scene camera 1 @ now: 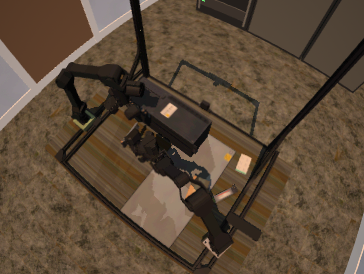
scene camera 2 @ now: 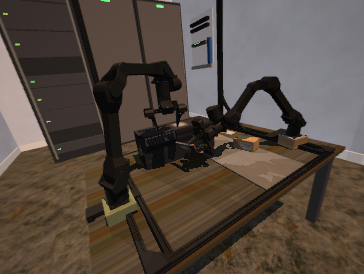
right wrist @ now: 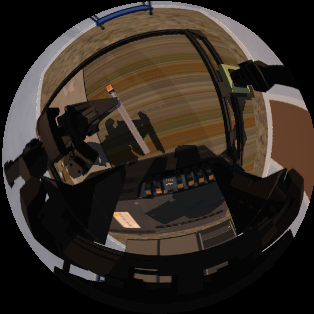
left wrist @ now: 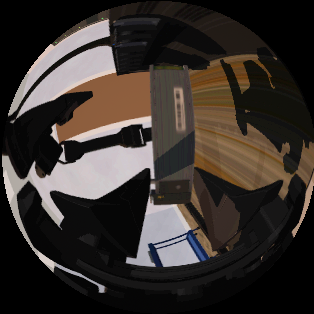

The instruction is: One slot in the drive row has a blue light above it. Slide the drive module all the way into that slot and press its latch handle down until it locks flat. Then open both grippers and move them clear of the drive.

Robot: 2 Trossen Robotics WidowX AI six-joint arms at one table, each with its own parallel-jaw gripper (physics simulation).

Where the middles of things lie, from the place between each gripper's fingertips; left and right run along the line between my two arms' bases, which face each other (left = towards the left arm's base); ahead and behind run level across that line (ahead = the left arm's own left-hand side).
Labels:
Now: the mat [scene camera 1: 155, 206] 30 cm to the left of my left hand, 13 cm below it and 5 cm behind it.
Now: the mat 4 cm ahead of my right hand, 36 cm to the left of it and 21 cm below it.

